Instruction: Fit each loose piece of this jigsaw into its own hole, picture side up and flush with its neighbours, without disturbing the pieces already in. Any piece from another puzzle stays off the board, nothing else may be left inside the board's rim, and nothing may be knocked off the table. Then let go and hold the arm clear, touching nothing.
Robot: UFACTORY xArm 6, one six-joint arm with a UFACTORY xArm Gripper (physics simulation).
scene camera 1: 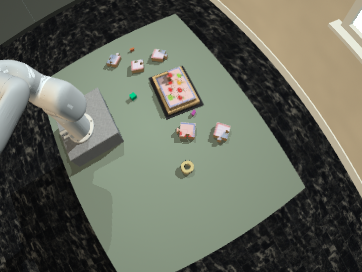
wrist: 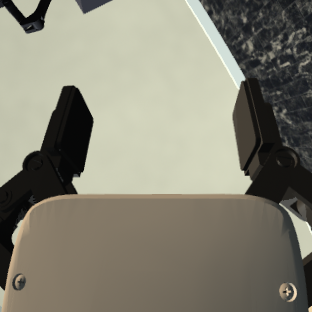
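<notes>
The jigsaw board [scene camera 1: 185, 109], black-edged with a wooden rim, lies at the upper middle in the scene view. Its pink picture [scene camera 1: 181, 95] has red and green spots; a dark open area [scene camera 1: 163, 79] shows near its upper left corner. Five loose pinkish pieces lie off the board: a bluish-pink one [scene camera 1: 114, 60], a pink one [scene camera 1: 137, 66] and another [scene camera 1: 159, 55] above left; one [scene camera 1: 187, 131] and a paler one [scene camera 1: 221, 132] below. Which belongs to another puzzle I cannot tell. My gripper [wrist: 159, 98] is open and empty over bare table; it does not show in the scene view.
A green cube [scene camera 1: 133, 96] lies left of the board, an orange bit [scene camera 1: 132, 50] near the upper pieces, and a magenta bit [scene camera 1: 193, 113] just outside the board's lower edge. A yellow ring [scene camera 1: 187, 173] lies lower down. The grey base block [scene camera 1: 102, 142] stands at the left.
</notes>
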